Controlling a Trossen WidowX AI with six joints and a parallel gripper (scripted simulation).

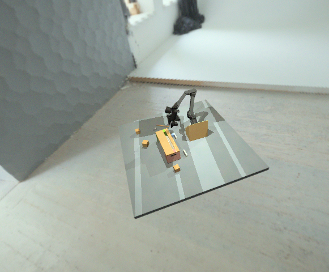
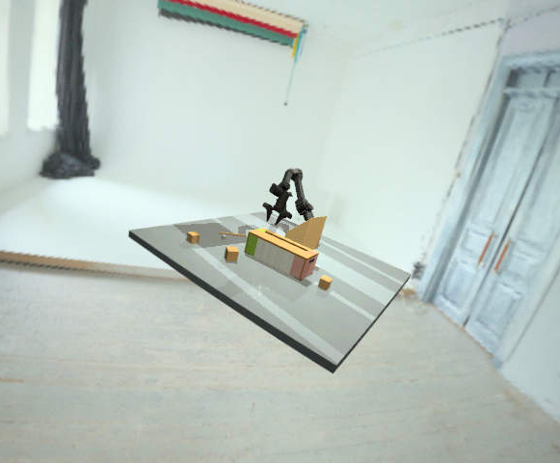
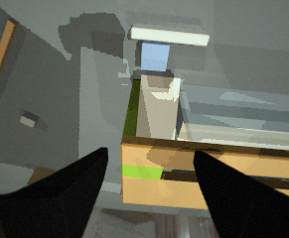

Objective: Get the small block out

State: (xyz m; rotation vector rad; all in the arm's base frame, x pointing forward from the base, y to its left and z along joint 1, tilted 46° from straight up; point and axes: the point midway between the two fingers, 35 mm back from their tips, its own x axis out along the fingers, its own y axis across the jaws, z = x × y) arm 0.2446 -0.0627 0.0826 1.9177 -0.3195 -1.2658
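Right now the small blue block is 150 mm below my gripper tip and 10 mm behind it. Also, from my gripper tip: thin wooden stick (230 mm to the right, 160 mm below, 70 mm ahead); then long wooden box (170 mm to the left, 100 mm below, 40 mm ahead).
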